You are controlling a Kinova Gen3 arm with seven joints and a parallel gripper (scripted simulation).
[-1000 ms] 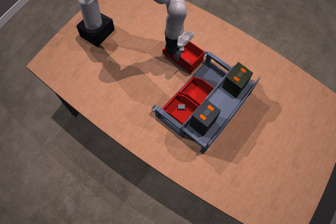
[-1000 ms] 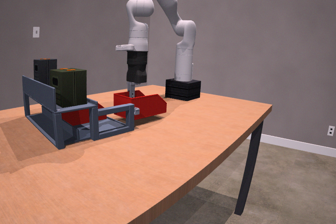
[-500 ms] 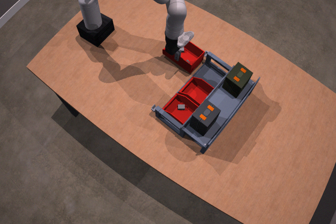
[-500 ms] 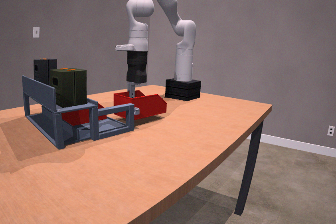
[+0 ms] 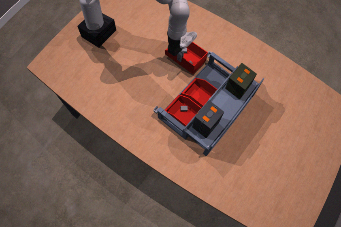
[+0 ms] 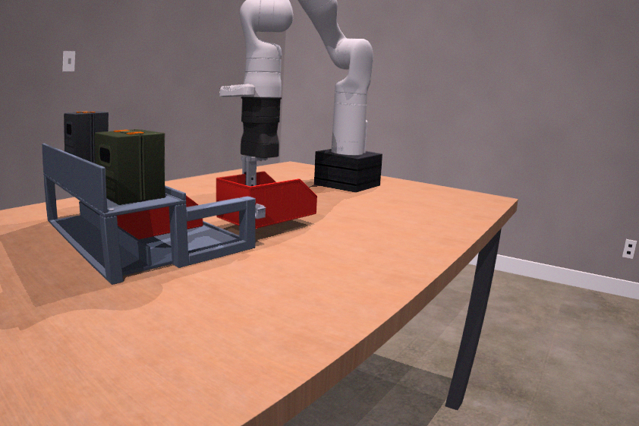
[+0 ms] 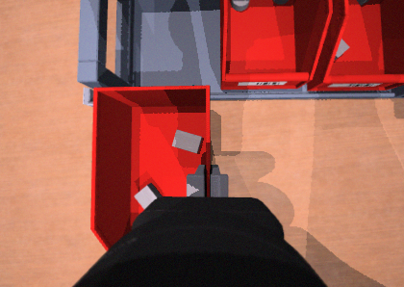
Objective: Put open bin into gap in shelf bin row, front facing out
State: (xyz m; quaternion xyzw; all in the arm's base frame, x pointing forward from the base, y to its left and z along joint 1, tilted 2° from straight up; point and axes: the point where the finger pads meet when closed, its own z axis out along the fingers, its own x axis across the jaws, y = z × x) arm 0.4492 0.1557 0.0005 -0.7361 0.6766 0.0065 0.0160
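My hand is 100 mm short of the shelf lip, 80 mm above it and 60 mm to the left of it. Also, from my hand: black box: 300 mm ahead, 160 mm to the right, 80 mm above; green box: 280 mm ahead, 70 mm to the left, 70 mm above.
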